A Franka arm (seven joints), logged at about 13 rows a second.
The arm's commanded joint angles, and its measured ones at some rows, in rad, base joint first. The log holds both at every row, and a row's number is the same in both.
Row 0, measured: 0.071, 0.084, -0.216, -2.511, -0.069, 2.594, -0.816
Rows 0 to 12, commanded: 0.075, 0.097, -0.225, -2.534, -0.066, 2.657, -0.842; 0.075, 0.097, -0.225, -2.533, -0.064, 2.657, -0.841; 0.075, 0.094, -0.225, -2.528, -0.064, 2.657, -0.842; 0.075, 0.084, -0.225, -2.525, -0.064, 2.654, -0.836; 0.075, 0.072, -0.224, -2.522, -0.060, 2.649, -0.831; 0.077, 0.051, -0.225, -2.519, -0.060, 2.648, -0.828; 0.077, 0.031, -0.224, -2.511, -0.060, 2.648, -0.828; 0.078, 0.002, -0.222, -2.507, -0.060, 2.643, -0.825; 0.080, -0.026, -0.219, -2.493, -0.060, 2.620, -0.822; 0.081, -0.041, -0.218, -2.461, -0.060, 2.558, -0.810; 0.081, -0.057, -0.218, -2.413, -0.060, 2.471, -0.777; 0.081, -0.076, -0.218, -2.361, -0.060, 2.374, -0.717; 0.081, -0.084, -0.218, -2.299, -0.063, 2.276, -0.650
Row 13, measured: 0.072, -0.050, -0.214, -2.394, -0.066, 2.428, -0.742
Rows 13 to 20, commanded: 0.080, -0.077, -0.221, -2.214, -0.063, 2.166, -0.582; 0.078, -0.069, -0.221, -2.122, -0.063, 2.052, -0.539; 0.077, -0.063, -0.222, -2.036, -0.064, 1.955, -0.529; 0.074, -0.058, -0.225, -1.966, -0.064, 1.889, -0.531; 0.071, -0.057, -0.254, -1.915, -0.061, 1.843, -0.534; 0.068, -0.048, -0.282, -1.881, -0.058, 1.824, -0.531; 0.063, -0.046, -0.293, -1.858, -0.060, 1.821, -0.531; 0.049, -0.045, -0.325, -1.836, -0.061, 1.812, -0.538
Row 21, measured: 0.064, -0.080, -0.282, -1.905, -0.067, 1.846, -0.540
